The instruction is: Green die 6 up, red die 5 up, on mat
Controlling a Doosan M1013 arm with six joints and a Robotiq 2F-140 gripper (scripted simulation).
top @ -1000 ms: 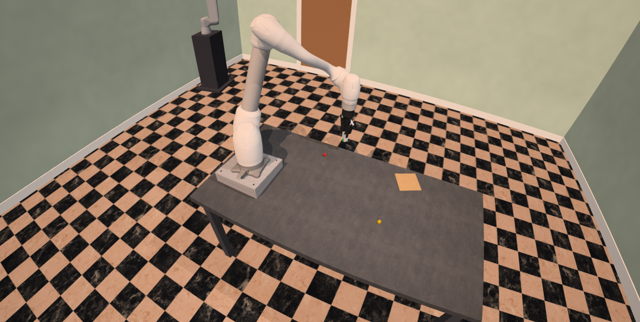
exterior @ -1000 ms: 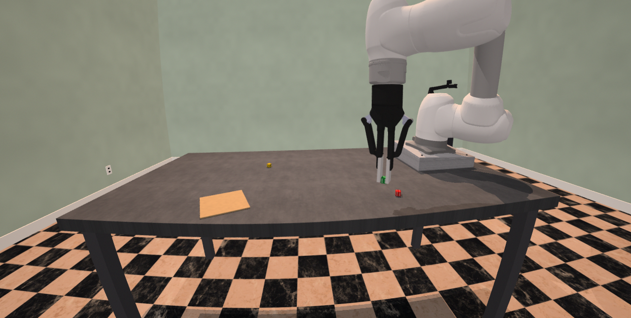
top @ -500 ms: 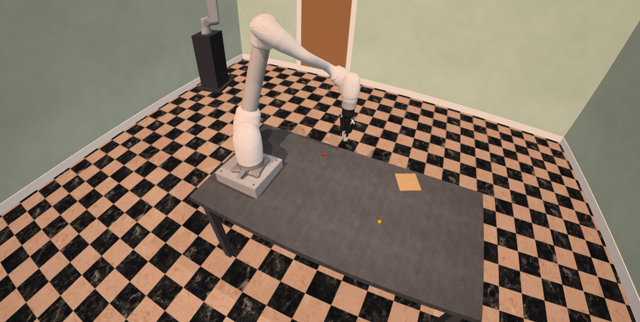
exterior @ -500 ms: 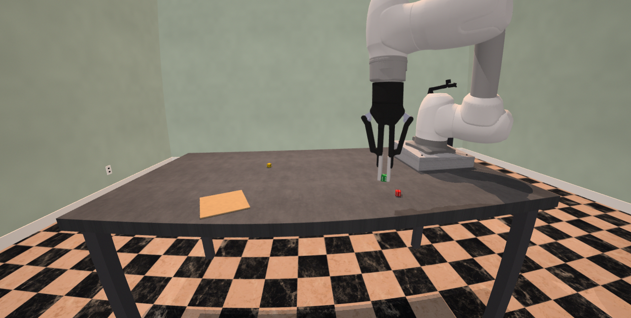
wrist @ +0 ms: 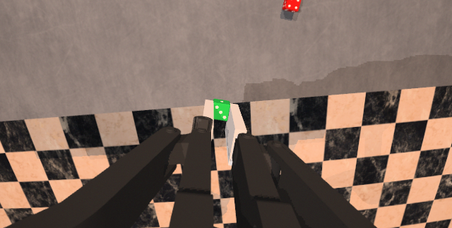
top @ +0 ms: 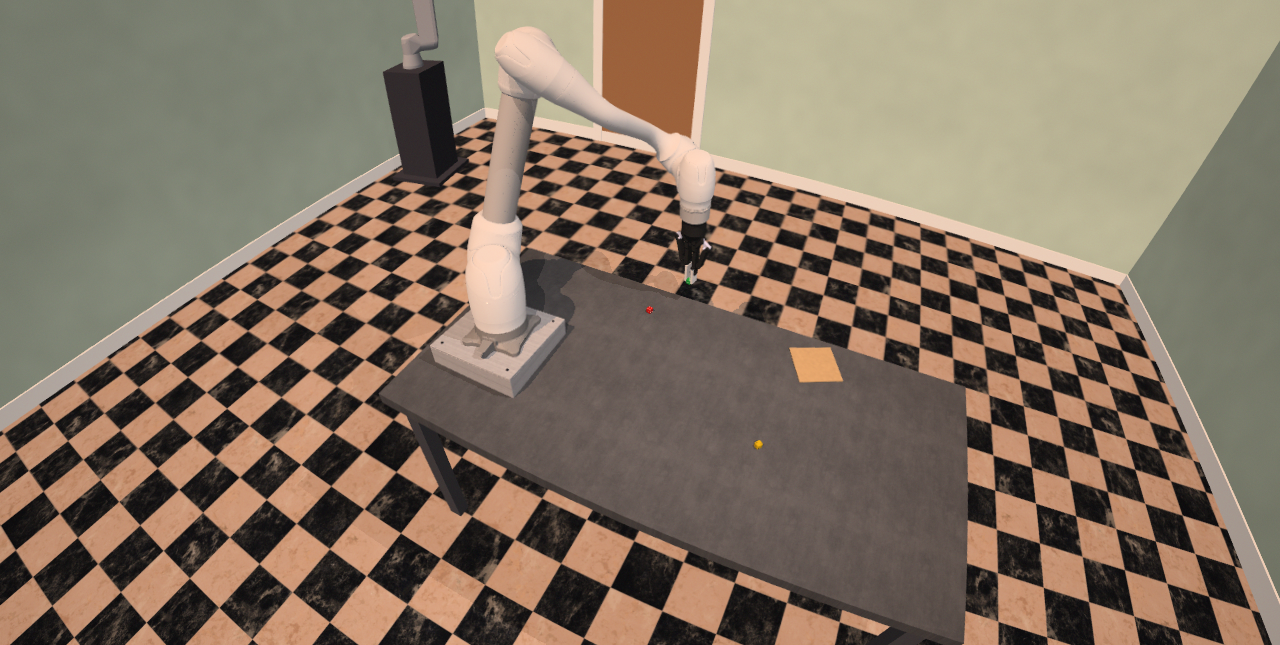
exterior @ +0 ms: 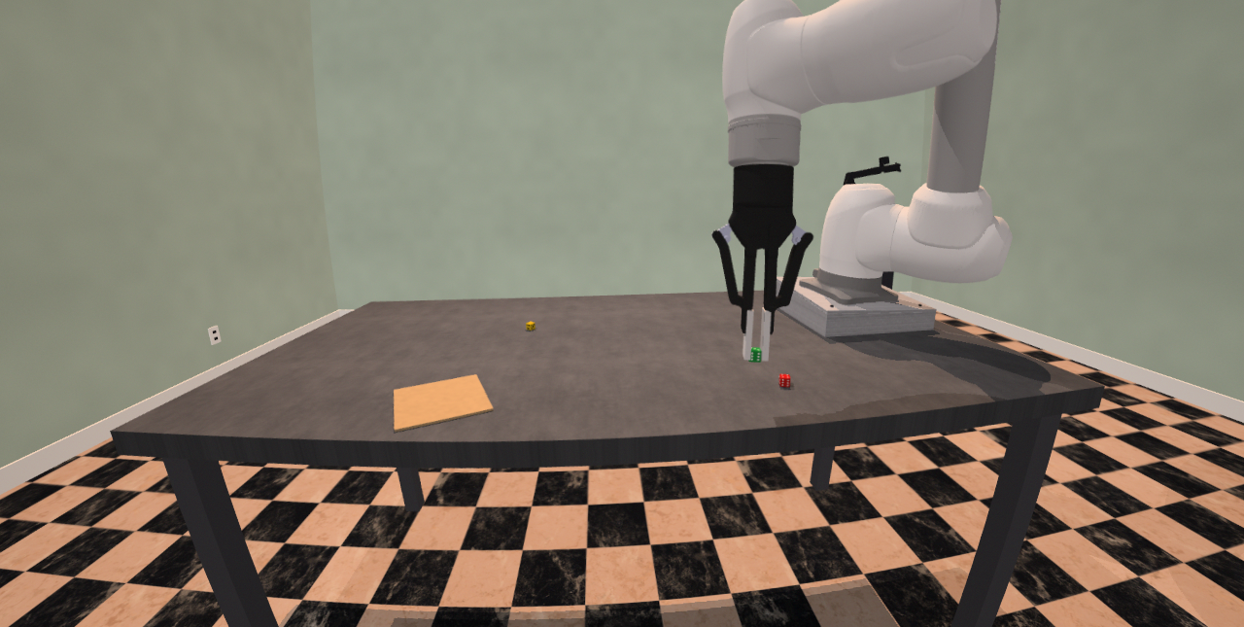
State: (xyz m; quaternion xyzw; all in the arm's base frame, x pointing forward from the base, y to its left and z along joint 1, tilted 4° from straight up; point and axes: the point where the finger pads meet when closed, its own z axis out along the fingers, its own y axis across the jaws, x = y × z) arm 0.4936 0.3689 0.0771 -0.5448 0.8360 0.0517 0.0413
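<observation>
The green die is 30 mm below my hand. The rest, counted from my hand: yellow die (290 mm ahead, 510 mm to the right, 120 mm below); then red die (110 mm behind, 80 mm to the right, 120 mm below); then orange mat (440 mm ahead, 170 mm to the right, 130 mm below).
</observation>
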